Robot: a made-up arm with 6 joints. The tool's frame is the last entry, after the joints. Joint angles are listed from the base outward. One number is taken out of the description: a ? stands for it. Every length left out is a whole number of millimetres.
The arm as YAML. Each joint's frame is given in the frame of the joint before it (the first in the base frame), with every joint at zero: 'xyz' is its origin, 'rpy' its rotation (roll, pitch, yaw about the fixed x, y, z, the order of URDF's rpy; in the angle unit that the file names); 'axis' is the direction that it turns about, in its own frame. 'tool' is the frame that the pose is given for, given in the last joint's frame.
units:
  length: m
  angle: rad
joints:
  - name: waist
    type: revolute
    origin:
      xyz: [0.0, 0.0, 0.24]
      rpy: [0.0, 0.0, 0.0]
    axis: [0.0, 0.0, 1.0]
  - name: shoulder
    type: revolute
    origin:
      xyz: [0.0, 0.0, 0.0]
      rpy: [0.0, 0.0, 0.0]
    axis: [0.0, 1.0, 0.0]
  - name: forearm
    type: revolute
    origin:
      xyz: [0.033, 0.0, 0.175]
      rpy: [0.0, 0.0, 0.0]
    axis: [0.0, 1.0, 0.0]
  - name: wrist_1
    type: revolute
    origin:
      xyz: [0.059, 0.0, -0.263]
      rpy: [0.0, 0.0, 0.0]
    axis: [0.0, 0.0, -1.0]
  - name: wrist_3
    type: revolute
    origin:
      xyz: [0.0, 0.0, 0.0]
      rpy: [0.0, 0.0, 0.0]
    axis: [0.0, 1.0, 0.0]
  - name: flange
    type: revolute
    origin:
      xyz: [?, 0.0, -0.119]
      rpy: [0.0, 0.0, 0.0]
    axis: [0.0, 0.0, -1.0]
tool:
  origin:
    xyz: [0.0, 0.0, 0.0]
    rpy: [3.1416, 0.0, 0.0]
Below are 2 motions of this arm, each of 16 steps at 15 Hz.
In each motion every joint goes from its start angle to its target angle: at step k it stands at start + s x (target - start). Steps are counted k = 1, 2, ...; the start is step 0. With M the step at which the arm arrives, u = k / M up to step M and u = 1 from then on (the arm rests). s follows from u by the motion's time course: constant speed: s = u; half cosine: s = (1 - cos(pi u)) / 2; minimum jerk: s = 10 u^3 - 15 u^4 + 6 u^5.
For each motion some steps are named. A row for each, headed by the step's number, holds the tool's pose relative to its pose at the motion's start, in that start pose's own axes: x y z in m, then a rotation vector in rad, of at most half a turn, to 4 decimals.
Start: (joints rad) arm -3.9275 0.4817 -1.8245 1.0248 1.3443 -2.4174
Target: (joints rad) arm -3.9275 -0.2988 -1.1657 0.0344 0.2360 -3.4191
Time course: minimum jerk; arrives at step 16
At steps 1, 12, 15, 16:
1: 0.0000 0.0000 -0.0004 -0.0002 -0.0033 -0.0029
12: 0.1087 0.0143 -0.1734 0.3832 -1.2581 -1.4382
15: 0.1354 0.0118 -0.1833 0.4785 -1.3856 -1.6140
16: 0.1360 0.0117 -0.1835 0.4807 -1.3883 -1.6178

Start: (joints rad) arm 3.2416 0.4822 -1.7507 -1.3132 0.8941 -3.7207
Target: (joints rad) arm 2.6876 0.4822 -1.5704 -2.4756 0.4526 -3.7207
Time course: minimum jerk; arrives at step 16
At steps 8, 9, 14, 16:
8: 0.0644 0.0484 0.0818 0.2022 0.1844 -0.4110
9: 0.0789 0.0671 0.0979 0.2248 0.2042 -0.5246
14: 0.1280 0.1440 0.1393 0.2351 0.2023 -0.9073
16: 0.1303 0.1479 0.1407 0.2335 0.1999 -0.9244

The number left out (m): 0.093
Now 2 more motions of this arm.
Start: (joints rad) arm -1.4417 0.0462 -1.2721 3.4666 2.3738 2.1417
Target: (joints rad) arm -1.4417 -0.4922 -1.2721 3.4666 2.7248 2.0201
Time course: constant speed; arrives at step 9
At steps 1, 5, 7, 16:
1: 0.0099 0.0082 0.0281 -0.0883 0.0393 -0.0005
5: 0.0536 0.0596 0.1273 -0.4494 0.1800 -0.0065
7: 0.0769 0.0946 0.1674 -0.6342 0.2400 -0.0110
16: 0.1003 0.1344 0.2001 -0.8215 0.2929 -0.0159

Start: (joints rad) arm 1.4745 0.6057 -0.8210 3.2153 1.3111 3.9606
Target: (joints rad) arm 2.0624 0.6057 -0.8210 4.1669 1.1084 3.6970
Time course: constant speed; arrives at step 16
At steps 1, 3, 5, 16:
1: -0.0068 -0.0039 -0.0021 -0.0240 0.0057 -0.0027
3: -0.0206 -0.0117 -0.0074 -0.0730 0.0147 -0.0076
5: -0.0347 -0.0194 -0.0144 -0.1231 0.0203 -0.0118
16: -0.1121 -0.0592 -0.0801 -0.4109 -0.0051 -0.0270

